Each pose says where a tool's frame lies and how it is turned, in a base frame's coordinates. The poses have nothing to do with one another.
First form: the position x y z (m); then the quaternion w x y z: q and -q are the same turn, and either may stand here.
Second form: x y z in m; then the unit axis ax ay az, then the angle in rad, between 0 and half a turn. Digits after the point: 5 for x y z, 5 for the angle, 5 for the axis.
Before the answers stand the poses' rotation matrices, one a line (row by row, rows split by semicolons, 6 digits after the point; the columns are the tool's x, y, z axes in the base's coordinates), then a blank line. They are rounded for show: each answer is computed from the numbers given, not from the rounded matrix.
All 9 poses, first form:
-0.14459 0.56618 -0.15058 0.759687 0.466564 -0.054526 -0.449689
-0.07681 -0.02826 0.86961 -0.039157 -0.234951 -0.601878 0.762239
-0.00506 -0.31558 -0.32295 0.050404 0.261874 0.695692 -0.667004
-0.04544 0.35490 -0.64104 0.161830 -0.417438 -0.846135 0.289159
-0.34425 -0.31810 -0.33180 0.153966 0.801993 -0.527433 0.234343
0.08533 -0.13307 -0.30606 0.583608 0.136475 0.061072 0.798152
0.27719 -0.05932 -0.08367 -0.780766 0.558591 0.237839 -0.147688
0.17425 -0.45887 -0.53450 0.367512 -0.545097 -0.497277 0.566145
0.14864 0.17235 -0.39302 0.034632 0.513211 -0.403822 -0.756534
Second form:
0.589613 0.632366 -0.502463; -0.734126 0.160195 -0.659846; -0.336772 0.757925 0.558690
-0.886530 0.342517 -0.311042; 0.223130 -0.272420 -0.935949; -0.405313 -0.899149 0.165082
-0.857763 0.431607 -0.279211; 0.297128 -0.026944 -0.954457; -0.419473 -0.901659 -0.105130
-0.599113 0.612828 -0.515272; 0.800006 0.484266 -0.354227; 0.032448 -0.624443 -0.780396
0.333796 -0.918156 0.213469; -0.773833 -0.396218 -0.494160; 0.538296 -0.000241 -0.842756
-0.281553 -0.914946 0.289140; 0.948285 -0.311344 -0.061806; 0.146571 0.256785 0.955290
0.843242 0.035090 -0.536388; 0.496330 0.332328 0.802007; 0.206399 -0.942511 0.262816
-0.135609 0.125998 -0.982718; 0.958258 -0.235301 -0.162402; -0.251697 -0.963721 -0.088830
-0.470831 -0.362091 -0.804493; -0.466892 -0.671457 0.575463; -0.748552 0.646557 0.147085

-0.14459 0.56618 -0.15058 0.71747 -0.08385 -0.69152 1.41593
-0.07681 -0.02826 0.86961 0.23513 0.60234 -0.76282 3.06326
-0.00506 -0.31558 -0.32295 0.26221 0.69658 -0.66785 3.04074
-0.04544 0.35490 -0.64104 -0.42301 -0.85744 0.29302 2.81650
-0.34425 -0.31810 -0.33180 0.81167 -0.53380 0.23717 2.83243
0.08533 -0.13307 -0.30606 0.16807 0.07521 0.98290 1.89526
0.27719 -0.05932 -0.08367 -0.89400 -0.38065 0.23637 1.34981
0.17425 -0.45887 -0.53450 -0.58611 -0.53470 0.60875 2.38893
0.14864 0.17235 -0.39302 0.51352 -0.40406 -0.75699 3.07231

